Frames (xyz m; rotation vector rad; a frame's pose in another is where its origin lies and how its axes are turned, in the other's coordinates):
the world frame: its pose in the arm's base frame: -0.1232 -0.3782 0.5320 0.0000 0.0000 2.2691
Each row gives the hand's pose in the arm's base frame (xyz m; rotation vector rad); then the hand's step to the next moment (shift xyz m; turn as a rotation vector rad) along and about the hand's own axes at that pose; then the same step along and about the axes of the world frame.
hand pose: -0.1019 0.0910 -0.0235 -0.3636 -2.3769 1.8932
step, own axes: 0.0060 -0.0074 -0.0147 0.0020 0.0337 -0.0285
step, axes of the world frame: 0.0130 -0.0060 0.0101 0.0209 -0.0288 -0.0262
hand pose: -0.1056 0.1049 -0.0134 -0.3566 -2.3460 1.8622
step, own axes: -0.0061 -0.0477 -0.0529 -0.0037 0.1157 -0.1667
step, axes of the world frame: 0.0204 -0.0349 0.0589 0.1022 -0.1592 -0.0734
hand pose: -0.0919 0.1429 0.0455 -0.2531 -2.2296 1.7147
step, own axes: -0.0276 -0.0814 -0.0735 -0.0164 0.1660 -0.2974
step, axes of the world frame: -0.0084 -0.0660 0.0915 0.1644 -0.2838 -0.0934
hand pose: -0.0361 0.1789 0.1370 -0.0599 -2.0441 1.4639
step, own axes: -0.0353 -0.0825 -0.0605 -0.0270 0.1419 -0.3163
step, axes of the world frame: -0.0496 -0.0682 0.0678 0.1501 -0.3049 -0.0735
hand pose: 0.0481 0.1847 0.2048 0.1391 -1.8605 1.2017
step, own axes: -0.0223 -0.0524 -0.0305 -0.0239 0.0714 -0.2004
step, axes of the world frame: -0.0467 -0.0379 0.0235 0.0771 -0.1959 -0.0389
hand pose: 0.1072 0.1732 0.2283 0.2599 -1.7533 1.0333
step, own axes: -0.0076 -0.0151 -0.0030 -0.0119 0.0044 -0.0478
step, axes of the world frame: -0.0163 -0.0052 0.0016 0.0045 -0.0486 -0.0080
